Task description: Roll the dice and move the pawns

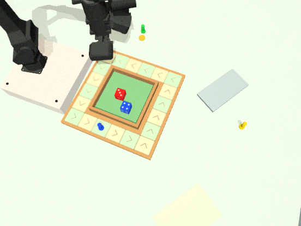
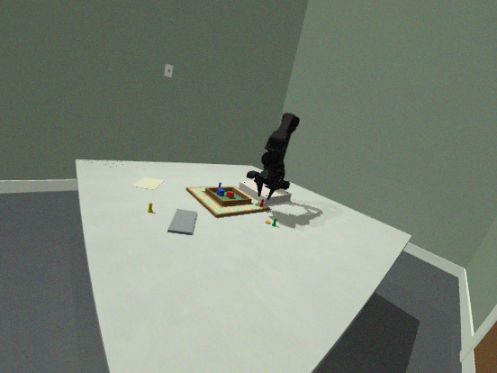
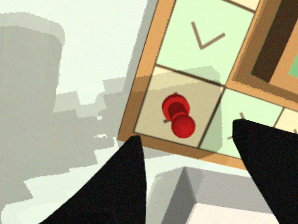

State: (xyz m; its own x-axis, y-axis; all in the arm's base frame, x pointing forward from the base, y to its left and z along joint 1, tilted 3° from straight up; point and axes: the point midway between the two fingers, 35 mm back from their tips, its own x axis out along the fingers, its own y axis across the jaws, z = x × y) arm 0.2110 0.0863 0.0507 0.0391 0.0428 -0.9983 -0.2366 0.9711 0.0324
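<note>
The red pawn lies 30 mm below my gripper tip. From my gripper tip the other things lie so: green pawn: 90 mm ahead, 130 mm to the left, 40 mm below; orange piece: 90 mm ahead, 100 mm to the left, 50 mm below; green tray: 80 mm ahead, 140 mm to the right, 50 mm below.
</note>
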